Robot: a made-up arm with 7 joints. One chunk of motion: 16 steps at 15 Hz.
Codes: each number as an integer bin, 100 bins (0 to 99) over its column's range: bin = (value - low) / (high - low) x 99, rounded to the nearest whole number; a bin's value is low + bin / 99 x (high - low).
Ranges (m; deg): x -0.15..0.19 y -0.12..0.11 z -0.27..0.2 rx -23..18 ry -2..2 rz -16..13
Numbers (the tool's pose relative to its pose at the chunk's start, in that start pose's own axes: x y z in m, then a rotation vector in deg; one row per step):
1: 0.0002 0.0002 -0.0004 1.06 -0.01 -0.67
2: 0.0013 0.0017 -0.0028 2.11 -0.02 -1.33
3: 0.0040 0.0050 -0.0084 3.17 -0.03 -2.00
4: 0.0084 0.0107 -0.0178 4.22 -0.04 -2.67
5: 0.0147 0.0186 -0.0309 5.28 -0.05 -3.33
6: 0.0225 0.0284 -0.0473 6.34 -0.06 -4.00
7: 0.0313 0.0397 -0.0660 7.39 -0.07 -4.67
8: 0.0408 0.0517 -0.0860 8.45 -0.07 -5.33
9: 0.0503 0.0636 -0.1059 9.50 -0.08 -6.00
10: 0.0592 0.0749 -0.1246 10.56 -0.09 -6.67
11: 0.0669 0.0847 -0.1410 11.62 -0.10 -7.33
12: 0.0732 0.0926 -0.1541 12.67 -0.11 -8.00
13: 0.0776 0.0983 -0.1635 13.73 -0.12 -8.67
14: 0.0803 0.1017 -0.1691 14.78 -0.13 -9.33
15: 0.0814 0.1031 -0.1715 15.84 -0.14 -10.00
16: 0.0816 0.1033 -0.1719 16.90 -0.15 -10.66
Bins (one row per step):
1: 44 52 57 58 49 52
2: 44 52 56 61 49 50
3: 45 54 55 63 49 48
4: 46 56 53 66 49 46
5: 48 60 50 68 48 43
6: 50 64 47 71 48 41
7: 53 69 43 73 48 39
8: 56 74 39 76 48 36
9: 58 79 35 78 48 34
10: 61 84 31 81 47 32
11: 63 88 27 84 47 30
12: 65 92 24 86 47 27
13: 66 94 22 89 47 25
14: 67 95 21 91 46 23
15: 67 96 21 94 46 20
16: 67 96 21 96 46 18

